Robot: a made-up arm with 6 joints.
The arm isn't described. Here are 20 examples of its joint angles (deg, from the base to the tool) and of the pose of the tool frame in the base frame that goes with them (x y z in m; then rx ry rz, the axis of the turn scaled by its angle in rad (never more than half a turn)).
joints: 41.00 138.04 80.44 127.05 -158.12 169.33
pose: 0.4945 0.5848 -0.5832 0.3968 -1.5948 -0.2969
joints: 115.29 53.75 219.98 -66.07 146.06 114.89
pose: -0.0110 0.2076 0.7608 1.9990 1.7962 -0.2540
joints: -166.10 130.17 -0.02 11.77 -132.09 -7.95
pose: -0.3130 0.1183 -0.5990 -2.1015 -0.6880 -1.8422
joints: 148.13 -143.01 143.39 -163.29 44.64 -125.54
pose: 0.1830 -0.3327 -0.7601 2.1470 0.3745 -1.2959
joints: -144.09 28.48 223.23 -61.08 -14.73 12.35
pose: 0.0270 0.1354 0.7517 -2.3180 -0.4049 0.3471
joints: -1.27 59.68 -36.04 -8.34 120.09 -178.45
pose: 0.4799 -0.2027 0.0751 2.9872 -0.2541 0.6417
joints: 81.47 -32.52 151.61 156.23 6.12 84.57
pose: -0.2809 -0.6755 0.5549 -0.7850 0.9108 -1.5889
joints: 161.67 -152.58 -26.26 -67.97 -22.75 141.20
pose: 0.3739 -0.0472 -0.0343 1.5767 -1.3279 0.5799
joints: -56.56 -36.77 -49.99 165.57 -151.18 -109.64
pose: 0.1536 0.1086 0.5946 1.5139 1.5752 2.1556
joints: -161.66 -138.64 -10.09 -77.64 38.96 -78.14
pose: 0.4668 0.1985 0.0558 -0.5503 -0.9597 0.7422
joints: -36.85 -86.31 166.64 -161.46 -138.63 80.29
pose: -0.5330 0.6295 -0.1755 1.6627 -0.7235 0.2427
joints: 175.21 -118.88 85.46 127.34 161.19 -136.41
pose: 0.8219 -0.1870 -0.4793 0.7616 -2.0844 1.7154
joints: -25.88 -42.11 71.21 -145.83 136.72 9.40
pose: -0.3572 0.3518 0.9819 -2.5255 1.2453 0.5414
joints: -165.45 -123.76 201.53 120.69 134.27 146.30
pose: 0.1477 -0.0640 -0.3066 2.8583 -0.6137 0.0785
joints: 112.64 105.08 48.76 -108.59 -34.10 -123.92
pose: -0.3147 0.5937 -0.4559 1.0807 1.9265 -1.9947
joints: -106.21 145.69 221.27 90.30 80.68 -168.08
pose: -0.0727 -0.2538 0.0076 0.0206 -0.1624 -0.3244
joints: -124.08 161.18 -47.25 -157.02 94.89 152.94
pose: 0.1970 -0.0277 -0.2350 -0.7558 -1.3111 -1.9395
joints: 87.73 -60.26 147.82 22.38 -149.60 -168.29
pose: 0.1458 -0.8545 0.1976 -1.6769 -1.4270 -0.6814
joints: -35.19 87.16 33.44 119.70 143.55 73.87
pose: 0.8671 -0.4937 -0.0472 -0.8408 -1.7670 0.8237
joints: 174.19 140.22 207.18 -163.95 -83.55 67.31
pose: -0.6189 -0.1245 -0.0431 -1.1178 -0.2300 -0.6347
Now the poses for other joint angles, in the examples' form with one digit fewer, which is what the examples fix.
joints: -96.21 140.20 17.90 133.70 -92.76 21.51
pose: 0.098 -0.339 -0.757 -1.005 2.614 1.262
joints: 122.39 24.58 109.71 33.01 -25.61 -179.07
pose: 0.035 0.249 1.084 -1.589 -1.602 -0.981
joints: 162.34 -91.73 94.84 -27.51 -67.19 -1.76
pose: 1.022 -0.145 0.150 -2.345 0.763 -1.508
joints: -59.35 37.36 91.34 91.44 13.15 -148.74
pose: 0.233 -0.384 1.046 0.335 -1.027 -0.280
